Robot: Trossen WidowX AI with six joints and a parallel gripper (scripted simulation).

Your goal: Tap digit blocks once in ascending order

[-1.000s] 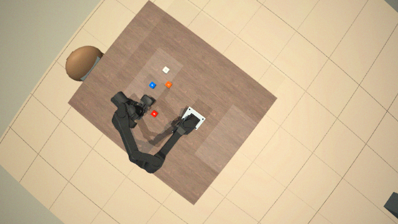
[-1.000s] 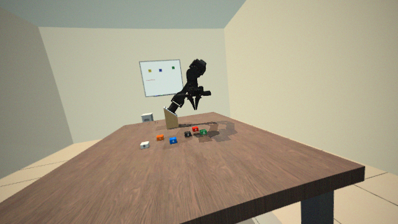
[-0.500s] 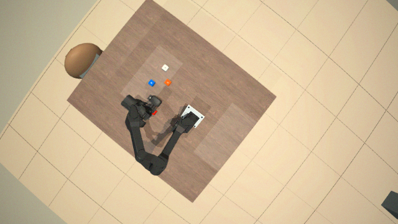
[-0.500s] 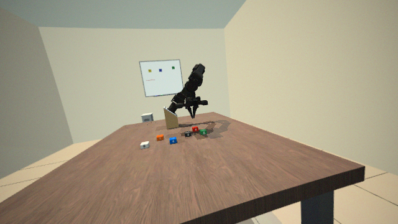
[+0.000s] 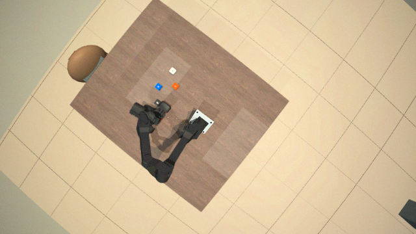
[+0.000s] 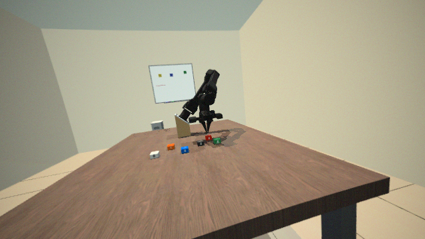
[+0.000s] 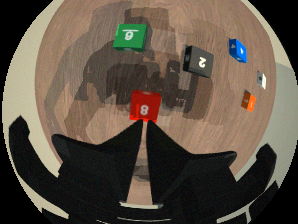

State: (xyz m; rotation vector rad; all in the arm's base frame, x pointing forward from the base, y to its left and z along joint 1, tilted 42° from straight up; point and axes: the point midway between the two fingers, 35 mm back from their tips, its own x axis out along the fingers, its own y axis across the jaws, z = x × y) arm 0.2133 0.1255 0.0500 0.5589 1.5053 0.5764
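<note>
The red block is 1 cm ahead of my gripper tip and 3 cm below it. Also, from my gripper tip: green block (9 cm ahead, 3 cm to the left, 3 cm below); blue block (13 cm ahead, 14 cm to the right, 3 cm below); black block (8 cm ahead, 5 cm to the right, 3 cm below).
</note>
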